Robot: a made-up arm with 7 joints. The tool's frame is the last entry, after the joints.
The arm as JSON. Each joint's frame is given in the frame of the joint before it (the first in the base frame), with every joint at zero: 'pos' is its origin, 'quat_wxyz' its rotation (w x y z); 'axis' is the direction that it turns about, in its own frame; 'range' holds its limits. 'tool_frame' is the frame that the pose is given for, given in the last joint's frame.
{
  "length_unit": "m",
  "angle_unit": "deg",
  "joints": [
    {
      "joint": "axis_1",
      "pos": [
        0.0,
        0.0,
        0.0
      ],
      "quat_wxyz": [
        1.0,
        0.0,
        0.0,
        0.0
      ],
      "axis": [
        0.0,
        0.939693,
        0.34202
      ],
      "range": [
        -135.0,
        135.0
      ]
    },
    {
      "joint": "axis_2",
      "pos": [
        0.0,
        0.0,
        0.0
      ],
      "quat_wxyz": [
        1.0,
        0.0,
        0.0,
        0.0
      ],
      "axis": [
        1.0,
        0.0,
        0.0
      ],
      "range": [
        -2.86,
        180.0
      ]
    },
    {
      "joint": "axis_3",
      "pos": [
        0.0,
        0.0,
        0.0
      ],
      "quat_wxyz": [
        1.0,
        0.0,
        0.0,
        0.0
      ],
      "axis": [
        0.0,
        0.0,
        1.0
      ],
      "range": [
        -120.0,
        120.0
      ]
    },
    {
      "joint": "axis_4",
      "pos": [
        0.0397,
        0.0,
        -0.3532
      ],
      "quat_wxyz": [
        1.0,
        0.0,
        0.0,
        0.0
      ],
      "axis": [
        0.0,
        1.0,
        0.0
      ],
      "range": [
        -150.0,
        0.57
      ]
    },
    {
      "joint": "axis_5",
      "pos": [
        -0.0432,
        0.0,
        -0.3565
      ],
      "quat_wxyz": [
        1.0,
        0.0,
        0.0,
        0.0
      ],
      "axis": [
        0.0,
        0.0,
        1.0
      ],
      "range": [
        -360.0,
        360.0
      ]
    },
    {
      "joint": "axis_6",
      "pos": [
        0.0,
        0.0,
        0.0
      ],
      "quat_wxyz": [
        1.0,
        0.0,
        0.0,
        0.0
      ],
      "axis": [
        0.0,
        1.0,
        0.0
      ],
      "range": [
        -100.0,
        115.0
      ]
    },
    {
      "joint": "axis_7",
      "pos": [
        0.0,
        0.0,
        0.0
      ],
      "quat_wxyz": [
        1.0,
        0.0,
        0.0,
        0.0
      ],
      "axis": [
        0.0,
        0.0,
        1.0
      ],
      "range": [
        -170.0,
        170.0
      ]
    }
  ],
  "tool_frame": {
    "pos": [
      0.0,
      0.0,
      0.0
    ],
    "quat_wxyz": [
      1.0,
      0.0,
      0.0,
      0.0
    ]
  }
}
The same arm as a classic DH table. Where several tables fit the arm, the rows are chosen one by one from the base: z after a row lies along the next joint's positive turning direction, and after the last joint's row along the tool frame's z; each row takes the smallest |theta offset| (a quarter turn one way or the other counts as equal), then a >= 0, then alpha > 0; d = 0 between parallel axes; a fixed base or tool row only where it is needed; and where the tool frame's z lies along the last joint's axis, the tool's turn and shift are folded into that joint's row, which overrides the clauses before.
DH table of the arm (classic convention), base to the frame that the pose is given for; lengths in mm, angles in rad. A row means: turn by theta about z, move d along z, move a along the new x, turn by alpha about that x. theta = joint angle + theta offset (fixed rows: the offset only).
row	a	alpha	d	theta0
base (fixed)	0	-1.2218	0	0
axis_1	0	1.5708	0	1.5708
axis_2	0	-1.5708	0	1.2218
axis_3	39.7	-1.5708	-353.2	-1.5708
axis_4	-43.2	1.5708	0	0
axis_5	0	-1.5708	-356.5	0
axis_6	0	1.5708	0	0
axis_7	0	0	0	0
Joint limits (rad, base to tool): -2.3562..2.3562 -0.0499..3.1416 -2.0944..2.0944 -2.618..0.0099 -6.2832..6.2832 -1.7453..2.0071 -2.9671..2.9671

